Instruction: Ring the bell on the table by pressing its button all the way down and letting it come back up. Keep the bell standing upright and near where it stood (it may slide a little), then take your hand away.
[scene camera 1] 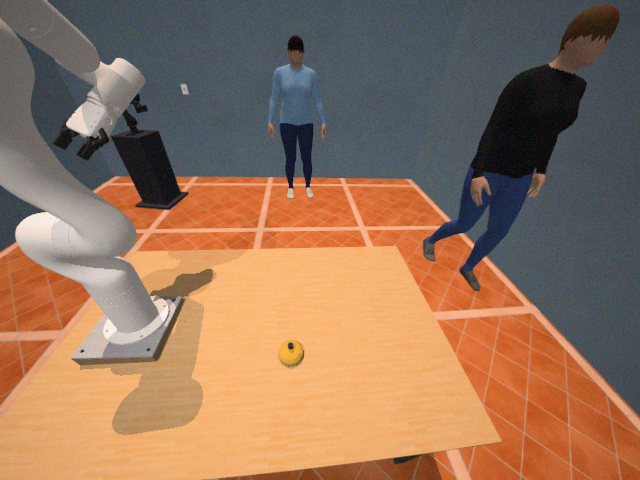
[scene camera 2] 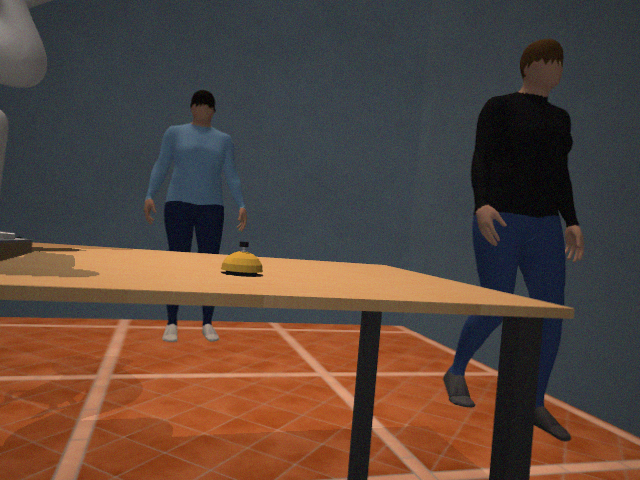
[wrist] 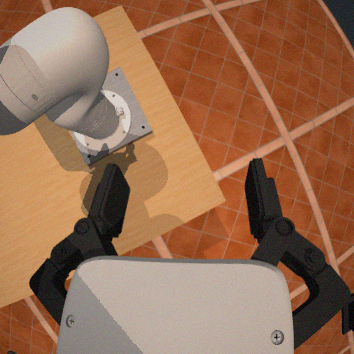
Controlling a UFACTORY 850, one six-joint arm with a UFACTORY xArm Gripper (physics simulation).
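The yellow dome bell (scene camera 1: pixel 290 355) (scene camera 2: pixel 241 263) stands upright on the wooden table (scene camera 1: pixel 361 403) (scene camera 2: pixel 361 284) (wrist: pixel 25 200). Its black button (scene camera 1: pixel 290 345) (scene camera 2: pixel 244 244) sticks up from the top of the dome, with a bit of stem showing below it in scene camera 2. The bell does not show in the wrist view. My gripper (scene camera 1: pixel 71 149) (wrist: pixel 183 173) is open and empty, with its fingers wide apart. It is high up at the upper left in scene camera 1, far from the bell and touching nothing. The gripper does not show in scene camera 2.
The arm's grey base plate (scene camera 1: pixel 93 350) (wrist: pixel 140 117) is on the table, left of the bell in scene camera 1. A dark pedestal (scene camera 1: pixel 147 165) stands behind. A person in light blue (scene camera 1: pixel 295 98) (scene camera 2: pixel 195 160) and a person in black (scene camera 1: pixel 527 118) (scene camera 2: pixel 522 149) are beyond the table.
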